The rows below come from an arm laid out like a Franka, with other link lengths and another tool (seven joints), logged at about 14 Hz.
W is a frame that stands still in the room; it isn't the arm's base.
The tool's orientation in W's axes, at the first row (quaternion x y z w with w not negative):
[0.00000 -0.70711 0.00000 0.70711]
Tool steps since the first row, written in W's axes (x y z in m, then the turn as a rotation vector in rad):
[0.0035 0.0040 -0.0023 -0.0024 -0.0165 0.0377]
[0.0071 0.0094 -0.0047 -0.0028 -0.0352 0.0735]
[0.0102 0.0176 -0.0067 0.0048 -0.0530 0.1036]
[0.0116 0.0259 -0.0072 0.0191 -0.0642 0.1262]
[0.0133 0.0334 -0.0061 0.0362 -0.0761 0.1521]
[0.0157 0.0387 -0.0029 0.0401 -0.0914 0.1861]
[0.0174 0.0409 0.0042 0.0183 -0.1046 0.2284]
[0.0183 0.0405 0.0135 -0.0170 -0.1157 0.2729]
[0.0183 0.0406 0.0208 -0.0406 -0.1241 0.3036]
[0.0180 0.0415 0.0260 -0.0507 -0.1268 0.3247]
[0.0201 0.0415 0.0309 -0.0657 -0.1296 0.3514]
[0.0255 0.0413 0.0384 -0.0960 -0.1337 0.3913]
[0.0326 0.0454 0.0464 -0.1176 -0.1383 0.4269]
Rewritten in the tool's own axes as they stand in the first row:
[-0.0023 0.0040 -0.0035 0.0377 -0.0165 0.0024]
[-0.0047 0.0094 -0.0071 0.0735 -0.0352 0.0028]
[-0.0067 0.0176 -0.0102 0.1036 -0.0530 -0.0048]
[-0.0072 0.0259 -0.0116 0.1262 -0.0642 -0.0191]
[-0.0061 0.0334 -0.0133 0.1521 -0.0761 -0.0362]
[-0.0029 0.0387 -0.0157 0.1861 -0.0914 -0.0401]
[0.0042 0.0409 -0.0174 0.2284 -0.1046 -0.0183]
[0.0135 0.0405 -0.0183 0.2729 -0.1157 0.0170]
[0.0208 0.0406 -0.0183 0.3036 -0.1241 0.0406]
[0.0260 0.0415 -0.0180 0.3247 -0.1268 0.0507]
[0.0309 0.0415 -0.0201 0.3514 -0.1296 0.0657]
[0.0384 0.0413 -0.0255 0.3913 -0.1337 0.0960]
[0.0464 0.0454 -0.0326 0.4269 -0.1383 0.1176]

